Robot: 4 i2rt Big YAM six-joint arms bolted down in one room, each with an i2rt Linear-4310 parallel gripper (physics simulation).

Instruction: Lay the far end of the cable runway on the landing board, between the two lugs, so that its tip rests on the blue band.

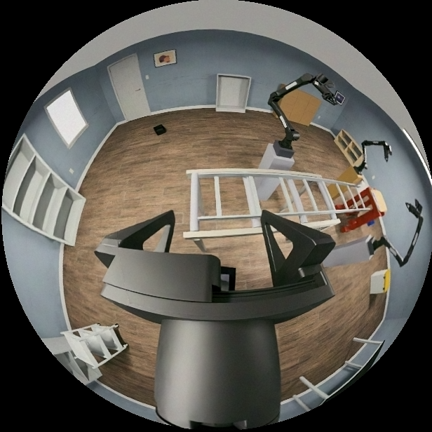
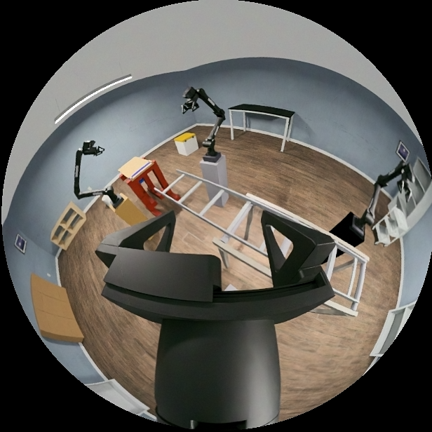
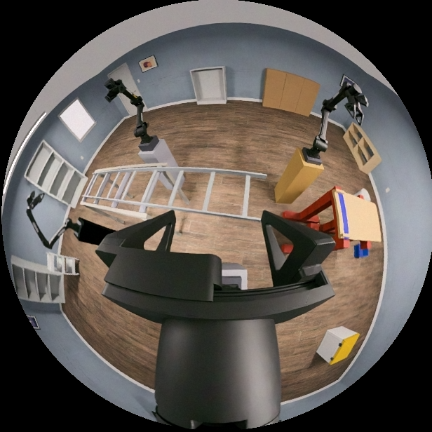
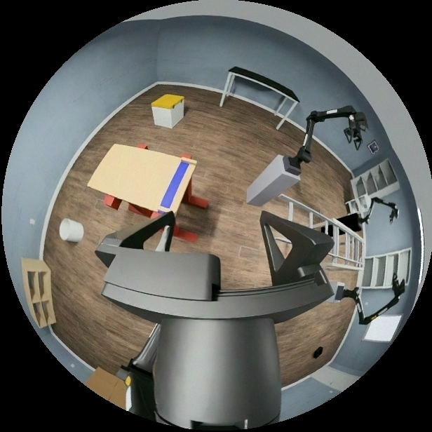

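The cable runway is a long grey ladder. One part lies along a pale raised frame; its far end sticks out past it. That tip is apart from the landing board, a beige board with a blue band near its runway-side edge. The lugs are small at the band's ends. The arm1 gripper, arm2 gripper, arm3 gripper and arm4 gripper are open and empty, none touching the runway.
Red trestles carry the board. A grey pedestal and a yellow pedestal flank the gap between runway and board. A yellow-lidded box and a white bin stand on the floor.
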